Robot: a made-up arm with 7 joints. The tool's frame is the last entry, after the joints. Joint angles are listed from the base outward.
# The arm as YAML. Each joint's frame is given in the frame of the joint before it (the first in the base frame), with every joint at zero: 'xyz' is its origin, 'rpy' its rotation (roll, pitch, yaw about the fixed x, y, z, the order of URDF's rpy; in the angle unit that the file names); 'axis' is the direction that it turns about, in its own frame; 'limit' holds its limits. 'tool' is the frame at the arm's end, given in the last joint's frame.
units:
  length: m
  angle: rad
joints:
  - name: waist
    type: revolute
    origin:
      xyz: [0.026, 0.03, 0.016]
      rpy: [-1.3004, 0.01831, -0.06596]
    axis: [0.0, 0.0, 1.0]
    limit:
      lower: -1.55
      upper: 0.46
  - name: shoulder
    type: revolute
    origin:
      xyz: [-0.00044, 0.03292, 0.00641]
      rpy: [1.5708, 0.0, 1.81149]
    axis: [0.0, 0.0, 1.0]
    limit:
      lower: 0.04
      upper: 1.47
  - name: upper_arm
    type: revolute
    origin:
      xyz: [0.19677, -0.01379, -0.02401]
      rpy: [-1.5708, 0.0, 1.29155]
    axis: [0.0, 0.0, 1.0]
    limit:
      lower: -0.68
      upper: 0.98
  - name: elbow
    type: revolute
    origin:
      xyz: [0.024, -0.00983, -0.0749]
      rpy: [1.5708, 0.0, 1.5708]
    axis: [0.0, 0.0, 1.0]
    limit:
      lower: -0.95
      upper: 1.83
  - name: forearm
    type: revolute
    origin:
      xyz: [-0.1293, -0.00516, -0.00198]
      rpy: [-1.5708, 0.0, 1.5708]
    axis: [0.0, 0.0, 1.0]
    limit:
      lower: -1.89
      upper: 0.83
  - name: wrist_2
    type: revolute
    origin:
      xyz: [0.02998, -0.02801, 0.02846]
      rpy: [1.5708, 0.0, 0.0]
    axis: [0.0, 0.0, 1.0]
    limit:
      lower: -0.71
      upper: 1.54
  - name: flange
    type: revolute
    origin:
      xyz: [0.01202, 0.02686, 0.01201]
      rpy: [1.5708, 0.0, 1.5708]
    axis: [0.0, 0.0, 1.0]
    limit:
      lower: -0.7
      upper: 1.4
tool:
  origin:
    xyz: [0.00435, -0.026, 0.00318]
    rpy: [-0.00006, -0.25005, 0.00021]
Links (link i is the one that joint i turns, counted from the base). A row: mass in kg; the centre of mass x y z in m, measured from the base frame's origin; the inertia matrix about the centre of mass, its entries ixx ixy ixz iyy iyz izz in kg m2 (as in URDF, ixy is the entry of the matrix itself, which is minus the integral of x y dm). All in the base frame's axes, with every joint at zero. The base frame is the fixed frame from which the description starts. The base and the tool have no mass.
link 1: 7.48; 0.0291 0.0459 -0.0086; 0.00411 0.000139 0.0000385 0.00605 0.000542 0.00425
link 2: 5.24; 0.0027 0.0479 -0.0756; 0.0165 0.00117 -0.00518 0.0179 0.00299 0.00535
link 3: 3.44; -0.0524 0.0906 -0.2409; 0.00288 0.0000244 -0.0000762 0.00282 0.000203 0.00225
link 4: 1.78; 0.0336 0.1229 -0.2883; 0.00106 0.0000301 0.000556 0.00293 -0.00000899 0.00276
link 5: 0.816; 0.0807 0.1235 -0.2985; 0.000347 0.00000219 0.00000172 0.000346 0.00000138 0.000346
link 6: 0.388; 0.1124 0.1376 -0.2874; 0.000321 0 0 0.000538 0 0.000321
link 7: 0.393; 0.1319 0.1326 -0.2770; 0.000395 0 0.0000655 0.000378 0 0.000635
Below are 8 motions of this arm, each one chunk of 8 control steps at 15 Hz.
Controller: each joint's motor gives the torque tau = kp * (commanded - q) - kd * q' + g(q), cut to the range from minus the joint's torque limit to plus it. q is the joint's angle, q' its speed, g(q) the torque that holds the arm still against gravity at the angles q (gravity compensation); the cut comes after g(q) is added. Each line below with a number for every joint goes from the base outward.
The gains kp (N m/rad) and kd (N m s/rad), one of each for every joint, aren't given. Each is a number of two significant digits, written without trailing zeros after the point. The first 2 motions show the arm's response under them.
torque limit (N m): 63 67 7.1 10 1.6 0.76 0.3
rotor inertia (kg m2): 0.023 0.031 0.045 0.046 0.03 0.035 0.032
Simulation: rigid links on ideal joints. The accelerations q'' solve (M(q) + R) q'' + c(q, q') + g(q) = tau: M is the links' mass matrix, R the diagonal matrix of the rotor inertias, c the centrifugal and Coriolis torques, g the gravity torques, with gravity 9.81 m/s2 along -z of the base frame. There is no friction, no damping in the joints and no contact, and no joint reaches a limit. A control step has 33 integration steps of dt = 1/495 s. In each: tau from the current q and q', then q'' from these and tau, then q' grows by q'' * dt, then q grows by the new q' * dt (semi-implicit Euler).
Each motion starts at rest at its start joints. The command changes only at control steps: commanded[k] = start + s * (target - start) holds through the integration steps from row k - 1 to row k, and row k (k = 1, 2, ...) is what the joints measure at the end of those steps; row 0 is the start. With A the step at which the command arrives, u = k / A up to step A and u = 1 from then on. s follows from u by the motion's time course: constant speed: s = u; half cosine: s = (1 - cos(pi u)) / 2; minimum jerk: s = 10 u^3 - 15 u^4 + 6 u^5; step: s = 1 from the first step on.
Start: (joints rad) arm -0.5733 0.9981 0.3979 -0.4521 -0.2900 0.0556 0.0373
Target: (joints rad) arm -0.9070 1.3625 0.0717 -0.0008 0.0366 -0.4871 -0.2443
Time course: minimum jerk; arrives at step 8
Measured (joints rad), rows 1 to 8:
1: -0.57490 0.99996 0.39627 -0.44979 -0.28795 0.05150 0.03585
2: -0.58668 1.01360 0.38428 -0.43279 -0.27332 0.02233 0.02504
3: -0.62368 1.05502 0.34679 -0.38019 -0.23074 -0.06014 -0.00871
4: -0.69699 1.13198 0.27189 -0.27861 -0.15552 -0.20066 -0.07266
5: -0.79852 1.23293 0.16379 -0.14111 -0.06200 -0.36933 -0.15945
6: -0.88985 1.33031 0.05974 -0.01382 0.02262 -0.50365 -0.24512
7: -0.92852 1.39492 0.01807 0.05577 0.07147 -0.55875 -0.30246
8: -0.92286 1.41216 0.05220 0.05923 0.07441 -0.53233 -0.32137
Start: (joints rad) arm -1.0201 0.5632 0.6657 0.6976 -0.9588 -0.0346 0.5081
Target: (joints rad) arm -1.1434 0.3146 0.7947 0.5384 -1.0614 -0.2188 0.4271
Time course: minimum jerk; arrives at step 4
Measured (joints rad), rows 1 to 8:
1: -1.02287 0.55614 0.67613 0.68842 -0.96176 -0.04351 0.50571
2: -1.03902 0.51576 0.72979 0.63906 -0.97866 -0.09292 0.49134
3: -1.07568 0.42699 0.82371 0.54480 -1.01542 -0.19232 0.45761
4: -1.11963 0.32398 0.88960 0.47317 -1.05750 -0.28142 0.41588
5: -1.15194 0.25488 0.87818 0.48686 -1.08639 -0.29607 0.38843
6: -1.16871 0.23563 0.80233 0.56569 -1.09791 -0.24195 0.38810
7: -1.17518 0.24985 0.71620 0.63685 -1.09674 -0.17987 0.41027
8: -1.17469 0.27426 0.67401 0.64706 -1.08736 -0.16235 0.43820
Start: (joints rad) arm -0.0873 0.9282 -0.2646 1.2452 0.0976 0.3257 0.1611
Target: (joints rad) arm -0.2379 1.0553 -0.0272 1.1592 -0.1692 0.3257 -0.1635
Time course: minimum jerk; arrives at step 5
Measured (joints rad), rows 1 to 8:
1: -0.08901 0.92915 -0.26183 1.24498 0.09270 0.32579 0.15539
2: -0.10043 0.93603 -0.24362 1.24268 0.06154 0.32635 0.12703
3: -0.13253 0.95707 -0.19419 1.23314 -0.01726 0.32771 0.06361
4: -0.18681 0.99585 -0.11553 1.20988 -0.12817 0.32927 -0.03390
5: -0.24543 1.04511 -0.03516 1.16912 -0.21669 0.32883 -0.15960
6: -0.28198 1.09052 0.01852 1.11745 -0.24090 0.32470 -0.26392
7: -0.28681 1.11888 0.04048 1.07586 -0.20946 0.31900 -0.32248
8: -0.27254 1.12281 0.03994 1.06597 -0.16372 0.31621 -0.33542

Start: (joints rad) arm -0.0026 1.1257 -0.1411 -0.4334 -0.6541 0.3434 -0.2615
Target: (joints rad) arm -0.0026 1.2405 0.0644 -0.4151 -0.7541 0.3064 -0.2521
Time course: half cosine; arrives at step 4
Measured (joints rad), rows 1 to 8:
1: -0.00157 1.13069 -0.13888 -0.43177 -0.65943 0.34104 -0.26096
2: 0.00199 1.15168 -0.12496 -0.42487 -0.68189 0.33148 -0.25866
3: 0.00643 1.19164 -0.08459 -0.41139 -0.72423 0.31484 -0.25425
4: 0.00584 1.23542 -0.01230 -0.39638 -0.76809 0.30033 -0.24963
5: -0.00286 1.26392 0.07612 -0.38951 -0.78875 0.29667 -0.24742
6: -0.01238 1.27223 0.15136 -0.39710 -0.78013 0.30171 -0.24855
7: -0.01463 1.26696 0.18827 -0.41565 -0.75697 0.30682 -0.25175
8: -0.01061 1.25632 0.17821 -0.43425 -0.73836 0.30712 -0.25480

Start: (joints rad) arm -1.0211 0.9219 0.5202 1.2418 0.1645 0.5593 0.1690
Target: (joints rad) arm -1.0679 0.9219 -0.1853 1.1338 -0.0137 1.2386 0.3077
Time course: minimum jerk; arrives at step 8
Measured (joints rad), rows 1 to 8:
1: -1.02094 0.92205 0.51676 1.24161 0.16315 0.56436 0.16967
2: -1.02007 0.92309 0.49202 1.24004 0.15366 0.60050 0.17476
3: -1.01898 0.92592 0.41836 1.23459 0.12670 0.70159 0.19087
4: -1.02097 0.93072 0.28240 1.22202 0.08080 0.87419 0.22229
5: -1.03074 0.93585 0.10158 1.19945 0.02721 1.08657 0.26564
6: -1.04967 0.93712 -0.08009 1.16663 -0.01567 1.26454 0.30932
7: -1.07251 0.93001 -0.21364 1.12761 -0.03324 1.36084 0.33845
8: -1.09050 0.91469 -0.27288 1.09172 -0.02429 1.36795 0.34322

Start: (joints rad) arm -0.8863 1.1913 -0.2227 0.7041 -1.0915 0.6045 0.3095
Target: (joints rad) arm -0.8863 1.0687 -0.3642 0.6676 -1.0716 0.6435 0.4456
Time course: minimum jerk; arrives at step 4
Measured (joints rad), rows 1 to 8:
1: -0.88681 1.18857 -0.22245 0.70363 -1.09051 0.60612 0.31374
2: -0.88925 1.17257 -0.22383 0.70049 -1.08517 0.61510 0.33882
3: -0.89279 1.13558 -0.23872 0.69230 -1.07484 0.63341 0.39552
4: -0.89378 1.08814 -0.28336 0.68049 -1.06620 0.65073 0.46426
5: -0.89081 1.04872 -0.35617 0.66768 -1.06520 0.65592 0.50894
6: -0.88521 1.02679 -0.43180 0.65433 -1.07000 0.65011 0.51831
7: -0.87890 1.02185 -0.48000 0.64282 -1.07474 0.64282 0.49302
8: -0.87431 1.02904 -0.48563 0.63866 -1.07591 0.64112 0.44727

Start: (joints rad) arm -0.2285 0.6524 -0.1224 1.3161 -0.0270 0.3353 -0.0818
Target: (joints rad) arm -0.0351 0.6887 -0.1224 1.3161 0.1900 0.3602 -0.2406
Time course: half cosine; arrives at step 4
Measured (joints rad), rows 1 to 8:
1: -0.22295 0.65398 -0.12475 1.30993 -0.01478 0.33679 -0.08898
2: -0.19835 0.66074 -0.13333 1.28696 0.03623 0.34271 -0.11849
3: -0.14738 0.67364 -0.14545 1.25320 0.13035 0.35282 -0.17830
4: -0.08231 0.68688 -0.15037 1.23926 0.22368 0.36159 -0.25384
5: -0.02569 0.69321 -0.14112 1.27053 0.26271 0.36419 -0.30521
6: 0.00967 0.69230 -0.12141 1.33603 0.23927 0.36241 -0.30963
7: 0.02515 0.68901 -0.10059 1.39846 0.18871 0.36151 -0.27349
8: 0.02709 0.68725 -0.08741 1.42683 0.15171 0.36367 -0.22576

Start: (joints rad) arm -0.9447 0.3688 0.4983 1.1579 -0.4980 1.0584 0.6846
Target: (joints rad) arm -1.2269 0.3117 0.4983 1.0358 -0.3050 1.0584 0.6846
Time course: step
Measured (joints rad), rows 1 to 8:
1: -0.98399 0.35540 0.55095 1.16182 -0.43538 1.06125 0.68606
2: -1.07140 0.32631 0.61906 1.15340 -0.32657 1.06504 0.68893
3: -1.16980 0.29591 0.61685 1.12037 -0.25926 1.06451 0.69081
4: -1.25577 0.27690 0.53909 1.06963 -0.25497 1.05925 0.68994
5: -1.31819 0.27501 0.43471 1.01031 -0.28290 1.05279 0.68620
6: -1.35336 0.28605 0.35889 0.95271 -0.30386 1.04892 0.68113
7: -1.36171 0.30152 0.33939 0.91245 -0.30167 1.04868 0.67709
8: -1.34650 0.31563 0.37054 0.90387 -0.28591 1.05059 0.67595

